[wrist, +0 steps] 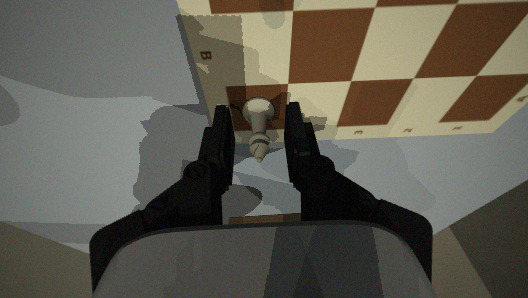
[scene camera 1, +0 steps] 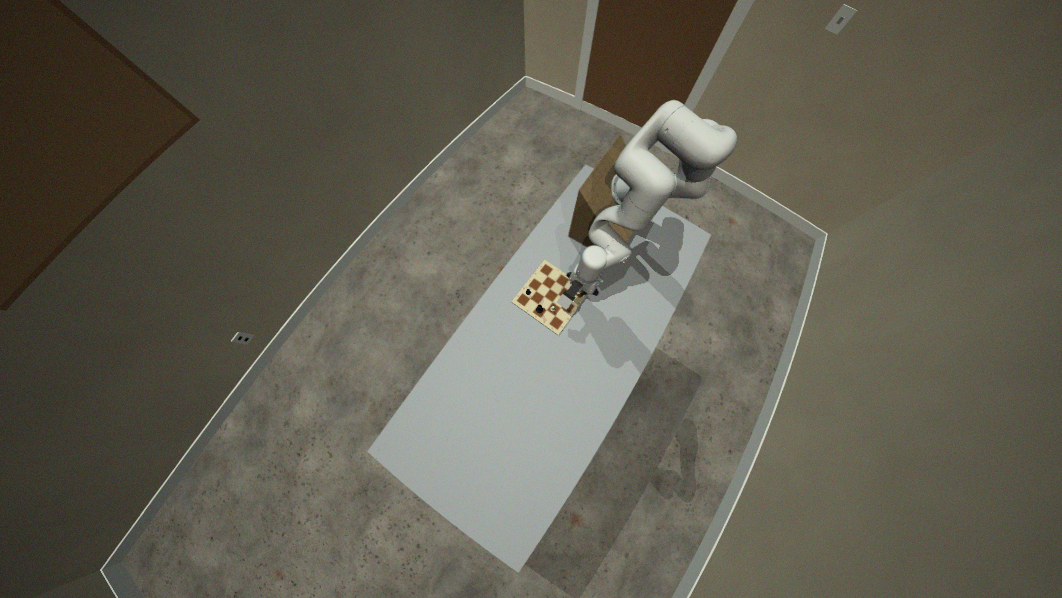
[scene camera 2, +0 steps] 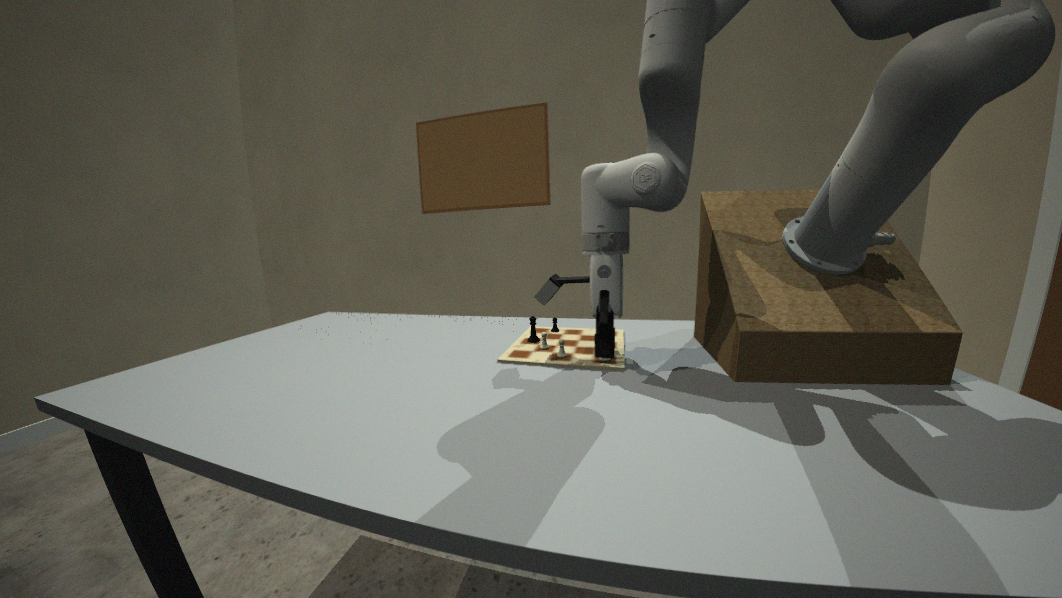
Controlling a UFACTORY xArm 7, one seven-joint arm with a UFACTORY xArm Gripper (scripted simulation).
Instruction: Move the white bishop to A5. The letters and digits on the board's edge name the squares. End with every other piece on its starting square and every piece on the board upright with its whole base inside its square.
Labels:
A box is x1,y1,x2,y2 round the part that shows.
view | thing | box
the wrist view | my gripper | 89,102,437,297
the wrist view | white bishop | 242,97,274,161
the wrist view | chessboard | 177,0,527,143

